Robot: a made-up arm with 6 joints.
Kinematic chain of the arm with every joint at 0, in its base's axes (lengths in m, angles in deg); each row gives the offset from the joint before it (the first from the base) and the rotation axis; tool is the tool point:
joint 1: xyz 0 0 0.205 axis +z
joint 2: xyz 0 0.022 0 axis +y
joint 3: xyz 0 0 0.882 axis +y
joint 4: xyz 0 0 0.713 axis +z
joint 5: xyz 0 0 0 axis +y
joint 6: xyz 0 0 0.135 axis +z
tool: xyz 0 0 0
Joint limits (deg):
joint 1: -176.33..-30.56
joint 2: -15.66..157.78
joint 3: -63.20..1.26
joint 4: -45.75..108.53
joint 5: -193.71..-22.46
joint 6: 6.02..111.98
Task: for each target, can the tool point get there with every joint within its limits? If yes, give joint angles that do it. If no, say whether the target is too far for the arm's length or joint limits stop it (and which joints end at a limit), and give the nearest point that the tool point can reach.
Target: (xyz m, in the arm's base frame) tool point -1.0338 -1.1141 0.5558
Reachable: yes | joints -131.49 98.38 -38.89 34.58 -49.55 39.34
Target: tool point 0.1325 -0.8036 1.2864
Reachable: yes | joints -82.06 54.58 -44.46 16.14 -177.23 53.73
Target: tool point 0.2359 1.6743 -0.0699
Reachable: no: joint limits stop it (at a limit: joint 2, joint 3) | nearest point 0.1405 0.9972 1.0761 | short by 1.334 m
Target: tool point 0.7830 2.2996 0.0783
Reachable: no: too far | nearest point 0.3372 0.9902 1.1112 | short by 1.726 m
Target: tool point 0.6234 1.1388 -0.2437
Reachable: no: joint limits stop it (at a limit: joint 2, joint 3) | nearest point 0.4661 0.8515 1.0611 | short by 1.345 m
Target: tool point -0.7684 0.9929 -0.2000
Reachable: no: joint limits stop it (at a limit: joint 1, joint 3) | nearest point -1.1299 0.0256 -0.4434 | short by 1.061 m
